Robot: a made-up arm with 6 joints. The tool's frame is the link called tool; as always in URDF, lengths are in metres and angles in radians. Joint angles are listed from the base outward. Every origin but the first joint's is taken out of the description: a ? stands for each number. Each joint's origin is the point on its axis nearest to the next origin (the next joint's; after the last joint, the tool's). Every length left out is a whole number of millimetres.
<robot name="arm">
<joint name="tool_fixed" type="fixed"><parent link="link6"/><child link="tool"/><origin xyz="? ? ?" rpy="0 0 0"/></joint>
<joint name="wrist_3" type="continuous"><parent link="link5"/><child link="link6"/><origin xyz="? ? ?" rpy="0 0 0"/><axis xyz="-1 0 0"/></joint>
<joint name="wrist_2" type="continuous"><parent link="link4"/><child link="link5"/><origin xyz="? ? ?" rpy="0 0 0"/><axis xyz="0 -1 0"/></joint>
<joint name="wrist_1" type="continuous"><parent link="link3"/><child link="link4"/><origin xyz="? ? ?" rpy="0 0 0"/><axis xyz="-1 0 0"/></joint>
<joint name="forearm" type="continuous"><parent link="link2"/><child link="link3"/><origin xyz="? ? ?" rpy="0 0 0"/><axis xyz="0 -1 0"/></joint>
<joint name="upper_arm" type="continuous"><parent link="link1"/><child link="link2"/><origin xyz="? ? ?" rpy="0 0 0"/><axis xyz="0 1 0"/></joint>
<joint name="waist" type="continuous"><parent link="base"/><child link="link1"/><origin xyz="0 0 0.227" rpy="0 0 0"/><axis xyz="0 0 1"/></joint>
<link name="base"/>
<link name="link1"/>
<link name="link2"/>
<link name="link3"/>
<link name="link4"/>
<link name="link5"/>
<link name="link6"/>
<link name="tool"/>
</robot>
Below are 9 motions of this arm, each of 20 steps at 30 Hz.
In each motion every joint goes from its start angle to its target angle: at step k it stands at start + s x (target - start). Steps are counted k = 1, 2, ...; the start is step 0. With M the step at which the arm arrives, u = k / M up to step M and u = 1 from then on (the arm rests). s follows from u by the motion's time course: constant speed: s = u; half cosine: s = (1 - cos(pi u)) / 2; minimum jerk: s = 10 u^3 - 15 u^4 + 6 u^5.
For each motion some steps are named. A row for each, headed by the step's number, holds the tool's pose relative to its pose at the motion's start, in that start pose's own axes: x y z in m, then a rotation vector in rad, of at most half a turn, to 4 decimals.
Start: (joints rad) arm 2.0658 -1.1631 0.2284 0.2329 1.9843 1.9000
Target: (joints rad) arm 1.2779 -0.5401 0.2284 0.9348 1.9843 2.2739
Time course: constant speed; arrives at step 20
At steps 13, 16, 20:
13: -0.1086 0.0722 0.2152 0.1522 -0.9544 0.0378
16: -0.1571 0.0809 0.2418 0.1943 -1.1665 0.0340
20: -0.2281 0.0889 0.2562 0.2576 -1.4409 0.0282

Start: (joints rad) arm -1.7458 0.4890 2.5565 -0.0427 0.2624 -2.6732
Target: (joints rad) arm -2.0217 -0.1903 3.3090 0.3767 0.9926 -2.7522
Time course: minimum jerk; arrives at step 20
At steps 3, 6, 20:
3: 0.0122 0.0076 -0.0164 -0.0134 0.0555 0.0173
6: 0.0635 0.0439 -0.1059 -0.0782 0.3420 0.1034
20: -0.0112 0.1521 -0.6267 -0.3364 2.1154 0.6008

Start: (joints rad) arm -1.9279 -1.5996 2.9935 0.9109 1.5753 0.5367
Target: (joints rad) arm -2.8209 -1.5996 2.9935 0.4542 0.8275 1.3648
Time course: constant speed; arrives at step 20
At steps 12, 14, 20:
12: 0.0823 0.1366 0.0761 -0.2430 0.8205 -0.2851
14: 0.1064 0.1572 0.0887 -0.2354 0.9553 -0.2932
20: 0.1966 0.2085 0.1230 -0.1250 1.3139 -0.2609

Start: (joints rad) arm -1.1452 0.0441 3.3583 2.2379 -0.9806 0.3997
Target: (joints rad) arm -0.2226 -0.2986 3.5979 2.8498 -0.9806 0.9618
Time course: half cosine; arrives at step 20
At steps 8, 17, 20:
8: 0.0848 0.0234 0.0140 -0.4155 0.4169 -0.0085
17: 0.2409 0.1243 -0.0144 -1.2893 1.1111 0.1283
20: 0.2544 0.1366 -0.0223 -1.3749 1.1720 0.1499

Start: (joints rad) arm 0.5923 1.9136 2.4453 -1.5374 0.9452 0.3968
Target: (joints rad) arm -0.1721 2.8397 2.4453 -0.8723 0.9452 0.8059
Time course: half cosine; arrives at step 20
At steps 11, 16, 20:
11: 0.0104 -0.3764 0.4194 -1.0185 -0.2878 -0.1238
16: -0.1305 -0.4648 0.6589 -1.5461 -0.3097 -0.3116
20: -0.1874 -0.4737 0.7161 -1.6878 -0.2903 -0.3799

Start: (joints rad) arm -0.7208 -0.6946 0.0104 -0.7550 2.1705 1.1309
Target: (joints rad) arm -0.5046 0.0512 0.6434 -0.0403 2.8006 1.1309
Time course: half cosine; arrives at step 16
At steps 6, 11, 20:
6: -0.0451 0.0794 -0.0480 0.1300 -0.1694 -0.0696
11: -0.1508 0.1721 -0.1030 0.3912 -0.3645 -0.2060
20: -0.2130 0.2008 -0.1178 0.5359 -0.4256 -0.2847

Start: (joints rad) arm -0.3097 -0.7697 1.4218 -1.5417 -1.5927 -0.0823
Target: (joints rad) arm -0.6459 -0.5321 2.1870 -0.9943 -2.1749 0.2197
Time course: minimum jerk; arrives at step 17
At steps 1, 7, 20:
1: 0.0000 0.0002 0.0002 -0.0015 0.0013 -0.0017
7: 0.0040 0.0380 0.0317 -0.2537 0.2383 -0.2999
20: 0.0466 0.1372 0.0385 -0.6076 0.7037 -0.8735

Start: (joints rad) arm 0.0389 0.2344 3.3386 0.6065 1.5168 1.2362
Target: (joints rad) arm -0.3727 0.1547 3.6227 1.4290 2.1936 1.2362
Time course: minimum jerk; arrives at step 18
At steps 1, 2, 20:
1: 0.0005 0.0001 0.0000 0.0001 -0.0019 -0.0014
2: 0.0037 0.0005 0.0000 0.0010 -0.0138 -0.0100
20: 0.2705 -0.0508 0.0924 0.1259 -1.1250 -0.8717

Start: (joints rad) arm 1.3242 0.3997 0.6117 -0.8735 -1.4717 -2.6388
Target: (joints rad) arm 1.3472 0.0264 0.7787 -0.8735 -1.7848 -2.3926
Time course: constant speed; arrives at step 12
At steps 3, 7, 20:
3: -0.0425 -0.0523 -0.0163 -0.1683 0.0078 -0.0047
7: -0.0996 -0.1263 -0.0257 -0.3929 0.0130 0.0003
20: -0.1698 -0.2233 -0.0166 -0.6715 0.0106 0.0247

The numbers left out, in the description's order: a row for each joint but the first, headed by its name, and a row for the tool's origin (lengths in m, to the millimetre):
tool: 0 0 0
wrist_3: 0 0 0
wrist_2: 0 -0.201 0
wrist_1: 0.335 0 0
forearm: 0 0 0.425
upper_arm: 0 0 0

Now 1 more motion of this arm.
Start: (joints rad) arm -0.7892 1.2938 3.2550 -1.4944 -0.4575 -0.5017
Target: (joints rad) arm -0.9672 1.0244 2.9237 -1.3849 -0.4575 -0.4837
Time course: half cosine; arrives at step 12
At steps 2, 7, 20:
2: 0.0031 0.0023 0.0092 -0.0160 -0.0013 -0.0124
7: 0.0313 0.0304 0.0818 -0.1517 -0.0117 -0.1156
20: 0.0517 0.0565 0.1239 -0.2422 -0.0183 -0.1828

